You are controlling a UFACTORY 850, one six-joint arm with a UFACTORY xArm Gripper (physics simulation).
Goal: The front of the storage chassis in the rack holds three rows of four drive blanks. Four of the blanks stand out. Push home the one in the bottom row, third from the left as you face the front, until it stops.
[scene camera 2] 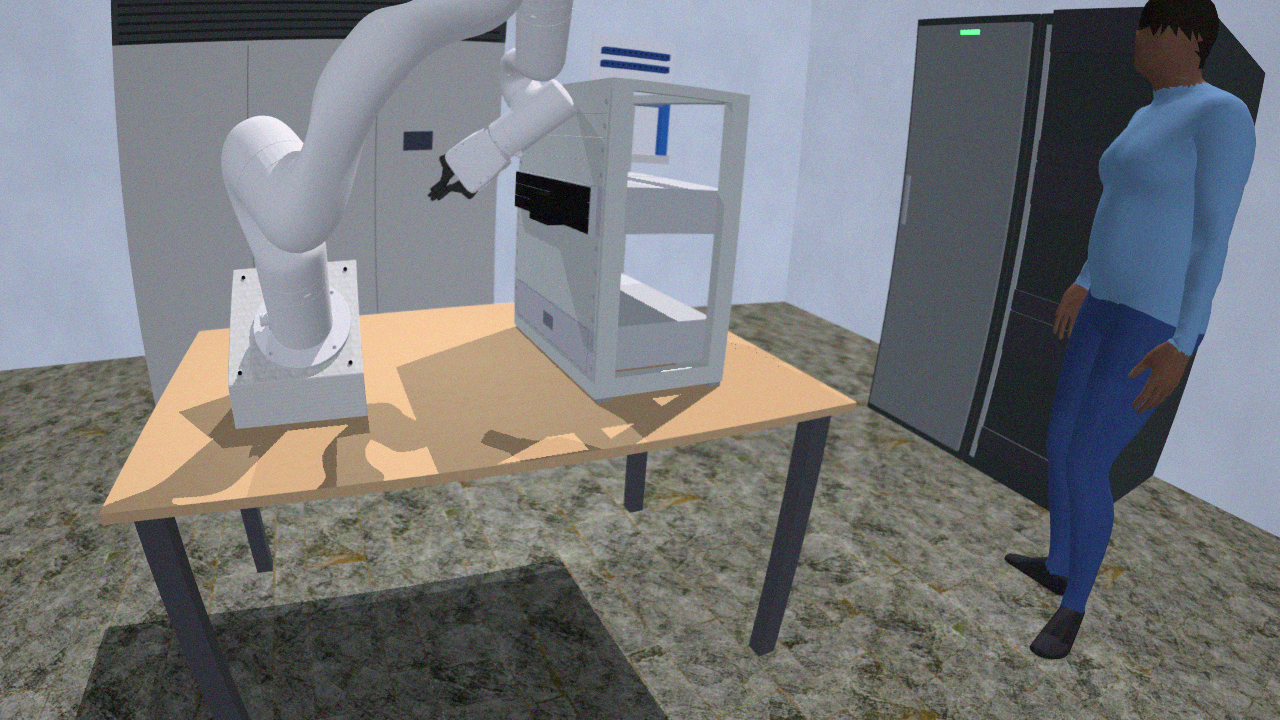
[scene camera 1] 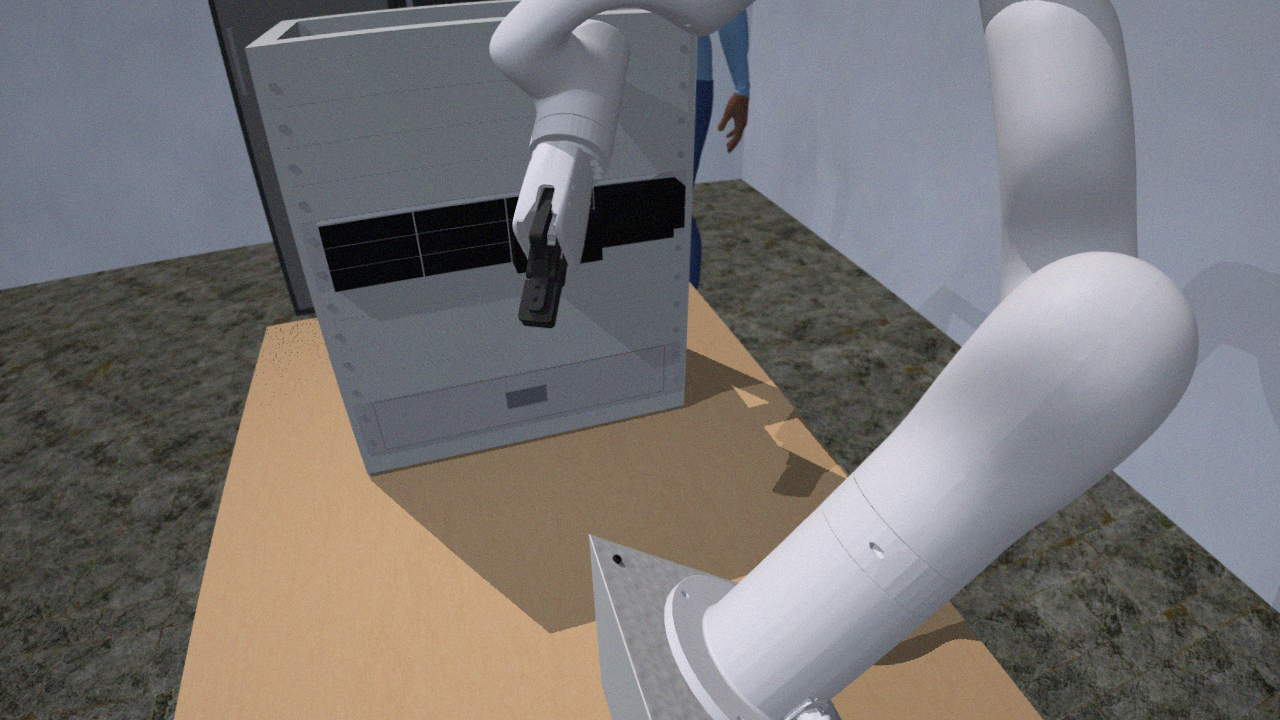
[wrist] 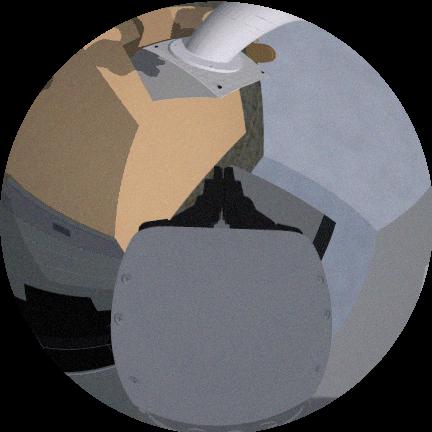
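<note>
The black chassis front [scene camera 1: 371, 255] [scene camera 2: 572, 205] [wrist: 65, 325] crosses the grey rack [scene camera 1: 465, 340] [scene camera 2: 606, 295]. In scene camera 1 its two left columns look flat; blanks at the right stand out. The bottom-row third blank [scene camera 1: 591, 252] [scene camera 2: 546, 216] is a dark block standing out, partly hidden behind my gripper in scene camera 1. In the wrist view single blanks are hard to tell apart. My gripper [scene camera 1: 537, 315] [scene camera 2: 435, 193] [wrist: 221, 179] is shut and empty. It hangs in front of the rack, apart from the blanks, fingertips pointing away from them and down.
The rack stands on the wooden table [scene camera 1: 358, 608] [scene camera 2: 769, 376] [wrist: 165, 140]. A lower panel with a dark label [scene camera 1: 526, 395] [scene camera 2: 547, 317] [wrist: 61, 229] is below the chassis. The arm's base box [scene camera 1: 640, 617] [scene camera 2: 299, 402] stands opposite the rack. A person [scene camera 2: 1163, 179] stands behind the table, near dark cabinets [scene camera 2: 966, 223].
</note>
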